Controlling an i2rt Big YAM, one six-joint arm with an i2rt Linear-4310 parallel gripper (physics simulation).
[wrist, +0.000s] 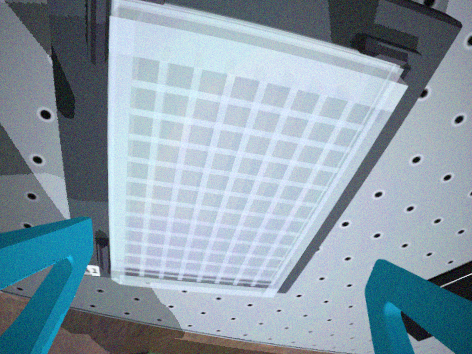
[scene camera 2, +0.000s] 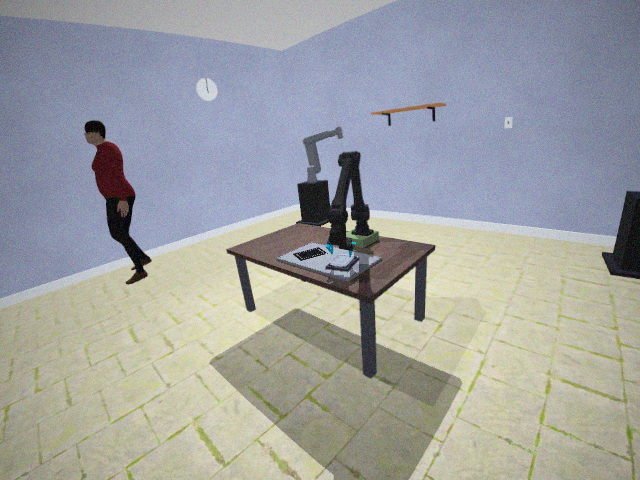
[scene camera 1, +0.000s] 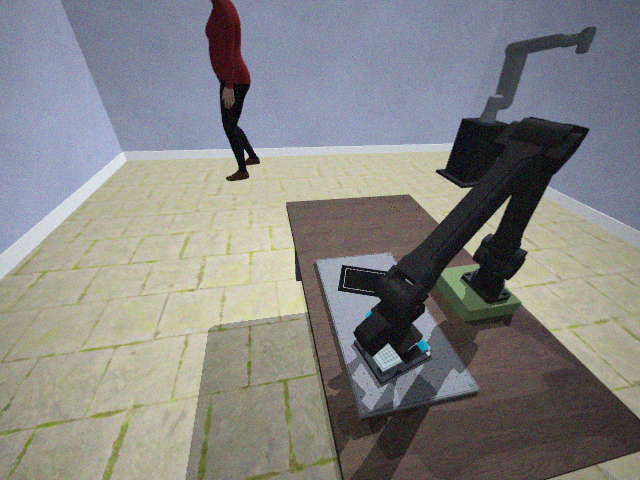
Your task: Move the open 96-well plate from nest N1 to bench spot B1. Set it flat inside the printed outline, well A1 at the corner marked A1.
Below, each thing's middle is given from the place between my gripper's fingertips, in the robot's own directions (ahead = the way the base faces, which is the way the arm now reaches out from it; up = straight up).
Labels:
Now: hand 30 mm above the 96-well plate (wrist: 229, 141).

